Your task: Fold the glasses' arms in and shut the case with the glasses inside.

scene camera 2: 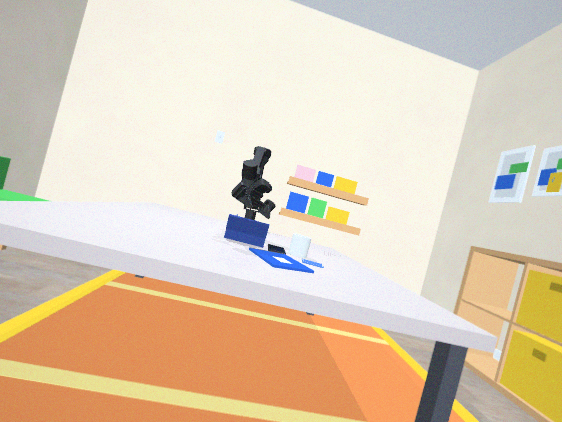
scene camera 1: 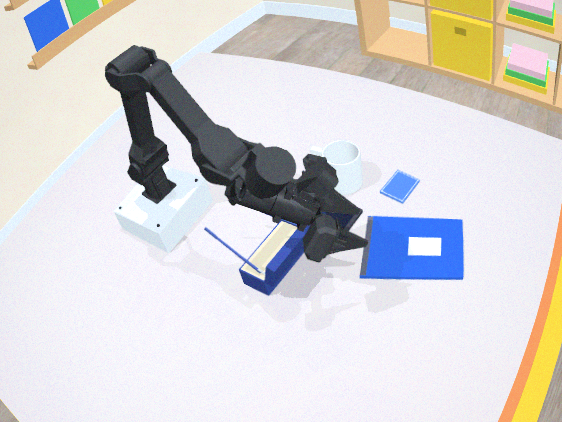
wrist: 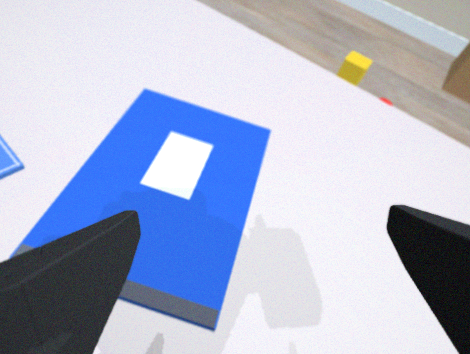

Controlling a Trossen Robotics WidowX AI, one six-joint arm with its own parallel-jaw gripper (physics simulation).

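Places are measured from the arm's base along level axes (x ahead, y left, z up), in metres.
Where they show: gripper, between the fingertips: point(scene camera 2: 260, 213) point(scene camera 1: 362, 227) point(wrist: 262, 219); arm's base, origin of its link: point(scene camera 1: 158, 189).
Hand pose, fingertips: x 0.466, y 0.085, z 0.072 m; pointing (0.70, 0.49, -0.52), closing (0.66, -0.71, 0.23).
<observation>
Things, the pixels of their top centre, and the offset from my fingertips. "spot": a spot on its surface instead.
- navy glasses case, a spot on its surface: point(scene camera 1: 288, 257) spot: dx -0.099, dy -0.084, dz -0.053 m
- blue folder, centre of its top: point(wrist: 171, 178) point(scene camera 1: 415, 246) point(scene camera 2: 279, 258) dx +0.052, dy +0.106, dz -0.129 m
- white mug, a spot on its surface: point(scene camera 1: 350, 172) point(scene camera 2: 296, 241) spot: dx -0.141, dy +0.163, dz -0.076 m
- small blue card-like item, centre of its top: point(scene camera 1: 400, 185) point(scene camera 2: 312, 262) dx -0.061, dy +0.236, dz -0.132 m
- dark flat object, centre of its top: point(scene camera 2: 276, 248) dx -0.167, dy +0.091, dz -0.129 m
The navy glasses case point(scene camera 1: 288, 257) point(scene camera 2: 246, 231) stands open on the table, its lid raised along the side facing away from the robot base. Its cream inside point(scene camera 1: 272, 242) shows in scene camera 1. One thin blue glasses arm point(scene camera 1: 230, 248) sticks out over the case's near end towards the robot base. The other glasses arm does not show; the robot arm covers the area at the case's far end. My gripper point(scene camera 1: 364, 226) point(wrist: 262, 219) is open and empty, above the table beyond the case's far end, with its fingertips pointing towards the blue folder. The case does not show in the wrist view.
A blue folder point(scene camera 1: 387, 250) point(scene camera 2: 297, 267) point(wrist: 165, 220) with a white label lies beyond the fingertips. A white mug point(scene camera 1: 350, 172) point(scene camera 2: 300, 246) stands behind the gripper. A small blue card-like item point(scene camera 1: 400, 186) point(scene camera 2: 312, 263) point(wrist: 6, 160) lies near the mug. A dark flat object point(scene camera 2: 276, 248) lies between case and mug.
</observation>
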